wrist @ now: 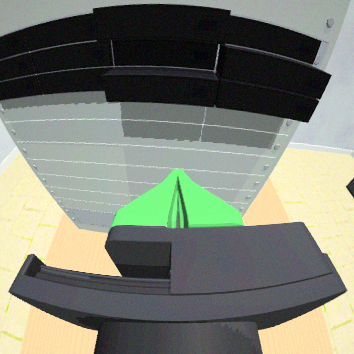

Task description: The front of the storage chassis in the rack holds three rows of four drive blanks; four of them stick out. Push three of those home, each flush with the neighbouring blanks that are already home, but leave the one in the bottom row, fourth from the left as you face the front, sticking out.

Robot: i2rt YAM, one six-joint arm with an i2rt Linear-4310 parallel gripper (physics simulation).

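Observation:
The black drive blanks of the chassis run across the top of the wrist view; the left end is cut off. Counting from the rightmost as fourth, the top-row third blank, the middle-row fourth blank, the bottom-row third blank and the bottom-row fourth blank stick out. The middle-row third blank sits back between its neighbours. The top-row fourth blank also sits further back. My gripper is shut and empty, its green fingertips together below the blanks, in front of the grey panels; no contact shows.
The rack's grey panels continue below the chassis, with screws along both sides. The rack stands on a wood-coloured surface, with yellow tiled floor beside it. A pale wall is at the right, and a dark object shows at the right edge.

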